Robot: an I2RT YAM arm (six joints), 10 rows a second.
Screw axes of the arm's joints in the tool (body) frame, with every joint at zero. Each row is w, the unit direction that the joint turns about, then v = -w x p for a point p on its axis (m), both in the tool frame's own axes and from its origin. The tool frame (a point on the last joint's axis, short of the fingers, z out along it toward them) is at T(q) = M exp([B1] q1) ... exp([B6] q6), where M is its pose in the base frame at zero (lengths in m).
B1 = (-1, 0, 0, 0.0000, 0.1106, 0.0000)
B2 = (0, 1, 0, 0.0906, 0.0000, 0.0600)
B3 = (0, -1, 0, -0.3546, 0.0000, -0.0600)
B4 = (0, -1, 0, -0.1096, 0.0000, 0.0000)
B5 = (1, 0, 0, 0.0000, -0.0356, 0.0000)
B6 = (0, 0, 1, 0.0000, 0.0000, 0.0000)
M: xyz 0.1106 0.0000 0.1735 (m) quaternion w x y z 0.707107 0 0.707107 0
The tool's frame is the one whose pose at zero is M.
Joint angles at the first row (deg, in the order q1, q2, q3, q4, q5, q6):
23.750, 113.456, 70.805, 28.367, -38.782, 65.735
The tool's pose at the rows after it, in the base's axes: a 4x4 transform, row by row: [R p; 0 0 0 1], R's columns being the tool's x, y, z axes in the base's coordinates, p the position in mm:
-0.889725 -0.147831 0.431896 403.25; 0.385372 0.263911 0.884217 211.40; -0.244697 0.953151 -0.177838 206.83; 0 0 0 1
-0.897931 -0.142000 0.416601 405.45; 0.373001 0.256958 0.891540 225.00; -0.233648 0.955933 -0.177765 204.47; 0 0 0 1
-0.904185 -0.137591 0.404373 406.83; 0.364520 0.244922 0.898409 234.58; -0.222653 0.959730 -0.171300 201.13; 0 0 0 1
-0.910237 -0.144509 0.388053 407.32; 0.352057 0.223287 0.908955 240.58; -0.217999 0.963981 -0.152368 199.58; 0 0 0 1
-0.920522 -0.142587 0.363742 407.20; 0.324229 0.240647 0.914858 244.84; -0.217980 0.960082 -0.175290 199.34; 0 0 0 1
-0.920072 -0.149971 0.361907 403.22; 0.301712 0.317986 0.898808 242.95; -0.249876 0.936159 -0.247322 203.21; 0 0 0 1
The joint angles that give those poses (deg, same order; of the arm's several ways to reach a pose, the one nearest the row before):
24.885, 115.687, 73.139, 29.443, -38.344, 67.383
26.324, 117.511, 75.296, 29.194, -37.904, 68.180
27.305, 119.031, 76.588, 29.923, -37.793, 69.190
27.885, 120.046, 77.199, 31.627, -38.456, 70.224
28.299, 120.327, 78.407, 28.832, -39.278, 68.835
28.388, 118.615, 79.014, 21.253, -38.218, 63.460

